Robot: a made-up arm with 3 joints. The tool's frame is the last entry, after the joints. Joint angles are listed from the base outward. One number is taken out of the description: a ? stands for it. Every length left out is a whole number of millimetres.
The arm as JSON. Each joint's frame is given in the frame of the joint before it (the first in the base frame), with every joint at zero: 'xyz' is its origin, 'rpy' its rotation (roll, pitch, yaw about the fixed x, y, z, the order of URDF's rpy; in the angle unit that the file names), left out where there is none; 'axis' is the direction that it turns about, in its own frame. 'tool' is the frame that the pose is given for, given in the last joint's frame.
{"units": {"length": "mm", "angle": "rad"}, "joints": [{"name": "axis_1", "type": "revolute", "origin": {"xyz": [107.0, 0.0, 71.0]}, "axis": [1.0, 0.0, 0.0]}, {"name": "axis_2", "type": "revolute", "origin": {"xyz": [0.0, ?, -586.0]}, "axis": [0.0, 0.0, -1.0]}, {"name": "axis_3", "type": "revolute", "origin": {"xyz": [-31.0, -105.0, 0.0]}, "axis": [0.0, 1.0, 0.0]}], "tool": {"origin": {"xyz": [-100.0, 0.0, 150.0]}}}
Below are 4 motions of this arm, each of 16 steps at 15 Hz.
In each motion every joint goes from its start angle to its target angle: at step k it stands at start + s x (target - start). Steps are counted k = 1, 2, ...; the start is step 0. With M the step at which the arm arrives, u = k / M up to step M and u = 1 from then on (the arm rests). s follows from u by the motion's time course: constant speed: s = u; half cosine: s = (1 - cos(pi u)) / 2; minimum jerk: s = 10 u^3 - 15 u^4 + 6 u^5.
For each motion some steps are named. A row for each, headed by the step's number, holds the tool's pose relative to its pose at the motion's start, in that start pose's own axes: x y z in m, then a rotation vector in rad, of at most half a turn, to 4 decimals.
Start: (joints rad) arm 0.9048 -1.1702 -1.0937
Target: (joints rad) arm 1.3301 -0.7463 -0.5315
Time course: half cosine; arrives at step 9
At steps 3, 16:
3: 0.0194 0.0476 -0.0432 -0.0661 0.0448 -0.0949
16: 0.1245 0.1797 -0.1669 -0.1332 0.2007 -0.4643

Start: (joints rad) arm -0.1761 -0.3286 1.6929
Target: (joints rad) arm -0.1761 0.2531 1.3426
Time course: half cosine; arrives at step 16
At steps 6, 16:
6: -0.0131 -0.0198 -0.0322 0.1792 -0.1078 0.0122
16: -0.0365 -0.0335 -0.1158 0.5838 -0.3403 -0.0310

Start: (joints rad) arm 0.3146 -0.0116 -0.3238
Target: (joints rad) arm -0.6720 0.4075 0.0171
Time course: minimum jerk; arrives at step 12
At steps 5, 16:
5: 0.0274 -0.1218 0.0856 -0.3675 0.0959 -0.0495
16: 0.1119 -0.2545 0.3025 -1.0200 0.1139 -0.2308

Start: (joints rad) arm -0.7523 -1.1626 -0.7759
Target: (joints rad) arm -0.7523 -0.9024 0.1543
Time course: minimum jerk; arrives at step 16
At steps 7, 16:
7: 0.0519 0.0188 0.0322 -0.0565 0.3569 -0.0831
16: 0.1438 0.0310 0.0362 -0.0825 0.9248 -0.2569

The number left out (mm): -58.0
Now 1 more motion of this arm.
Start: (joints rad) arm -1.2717 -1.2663 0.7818
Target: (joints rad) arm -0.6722 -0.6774 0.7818
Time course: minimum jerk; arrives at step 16
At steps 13, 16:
13: 0.1300 0.0867 0.1172 0.6100 -0.4817 -0.1620
16: 0.1351 0.0920 0.1253 0.6455 -0.5022 -0.1637

